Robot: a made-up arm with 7 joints.
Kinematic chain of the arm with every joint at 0, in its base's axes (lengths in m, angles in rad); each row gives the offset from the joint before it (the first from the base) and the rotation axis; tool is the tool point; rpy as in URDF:
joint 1: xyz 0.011 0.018 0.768 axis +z
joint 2: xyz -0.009 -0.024 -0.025 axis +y
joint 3: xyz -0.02 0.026 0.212 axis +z
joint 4: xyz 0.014 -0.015 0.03 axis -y
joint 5: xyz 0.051 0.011 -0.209 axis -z
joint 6: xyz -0.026 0 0.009 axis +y
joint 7: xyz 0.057 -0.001 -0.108 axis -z
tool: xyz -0.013 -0.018 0.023 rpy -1.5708 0 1.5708
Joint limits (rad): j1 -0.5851..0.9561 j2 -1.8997..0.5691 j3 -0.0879..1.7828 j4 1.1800..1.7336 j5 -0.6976..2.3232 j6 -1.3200..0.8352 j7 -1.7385..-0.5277
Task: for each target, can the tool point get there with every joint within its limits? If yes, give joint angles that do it. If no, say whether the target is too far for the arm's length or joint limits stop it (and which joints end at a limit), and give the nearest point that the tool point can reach.
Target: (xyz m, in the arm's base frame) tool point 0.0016 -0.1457 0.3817
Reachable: no: joint limits stop it (at a limit: joint 1, joint 2, joint 3, joint 4, joint 5, joint 6, joint 7) | nearest point -0.2929 -0.1851 0.5400 | short by 0.337 m
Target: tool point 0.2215 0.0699 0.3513
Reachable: no: joint limits stop it (at a limit: joint 2, joint 4, joint 6) | nearest point 0.2913 0.0871 0.7010 | short by 0.357 m
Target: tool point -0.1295 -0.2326 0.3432
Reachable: no: joint limits stop it (at a limit: joint 1, joint 2, joint 3, joint 4, joint 5, joint 6, joint 7) | nearest point -0.2929 -0.1851 0.5400 | short by 0.260 m
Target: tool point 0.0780 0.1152 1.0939
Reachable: yes | joints 0.5453 -0.5740 0.2777 1.4041 1.3912 0.1249 -1.2677
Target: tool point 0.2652 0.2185 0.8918
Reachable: yes | joints 0.6700 0.2385 0.1076 1.3714 1.1666 0.0912 -0.7000
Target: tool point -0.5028 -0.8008 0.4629
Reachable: no: too far | nearest point -0.2298 -0.3648 0.7644 | short by 0.596 m
